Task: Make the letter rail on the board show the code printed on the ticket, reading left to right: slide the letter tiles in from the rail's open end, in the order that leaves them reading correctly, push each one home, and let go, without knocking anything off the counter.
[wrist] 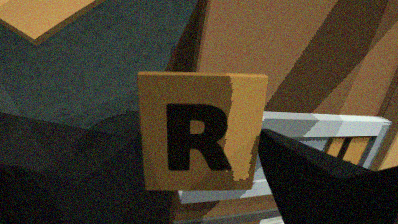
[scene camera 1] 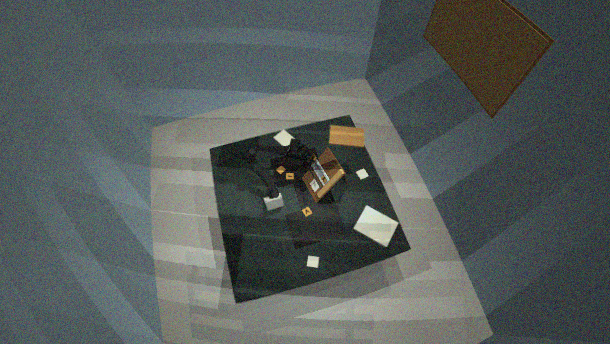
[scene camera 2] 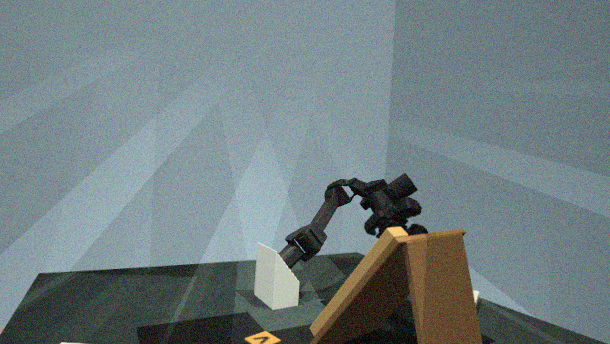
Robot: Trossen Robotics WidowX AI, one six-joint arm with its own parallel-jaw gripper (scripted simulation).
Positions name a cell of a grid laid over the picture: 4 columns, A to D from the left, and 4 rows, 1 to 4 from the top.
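Note:
Through the wrist view I see my gripper (wrist: C3) and, with it, a sloped board (wrist: D2). Scene camera 1 shows me the board (scene camera 1: C2) too. In scene camera 2, I find that same sloped board (scene camera 2: C4).

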